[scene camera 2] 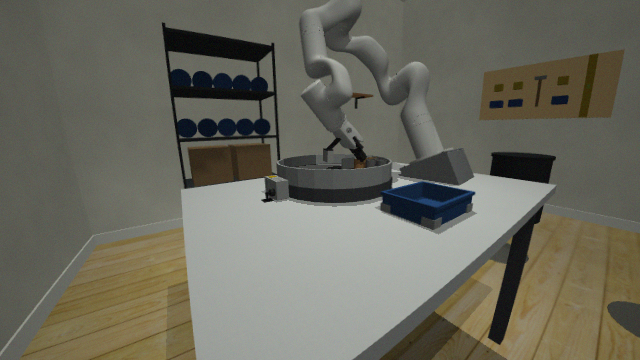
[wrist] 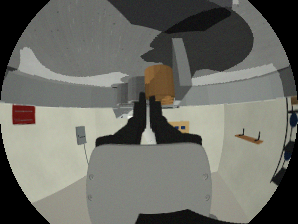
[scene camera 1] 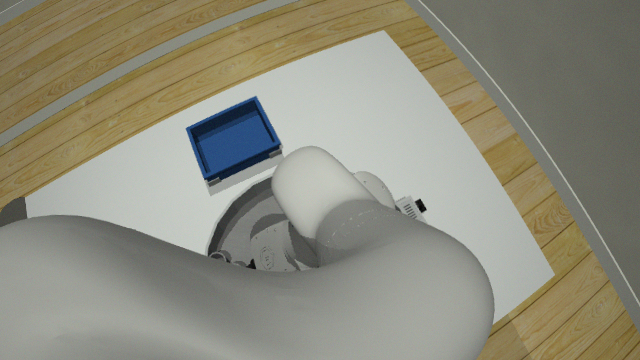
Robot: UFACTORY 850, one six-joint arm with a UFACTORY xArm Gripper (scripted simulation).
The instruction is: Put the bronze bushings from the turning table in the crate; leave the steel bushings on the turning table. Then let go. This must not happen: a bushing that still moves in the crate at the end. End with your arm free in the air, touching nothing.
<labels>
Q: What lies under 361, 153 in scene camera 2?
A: My gripper.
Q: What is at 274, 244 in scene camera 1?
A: My gripper.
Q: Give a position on a blue crate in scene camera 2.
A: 415, 202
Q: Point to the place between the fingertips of my gripper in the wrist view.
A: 147, 99
</labels>
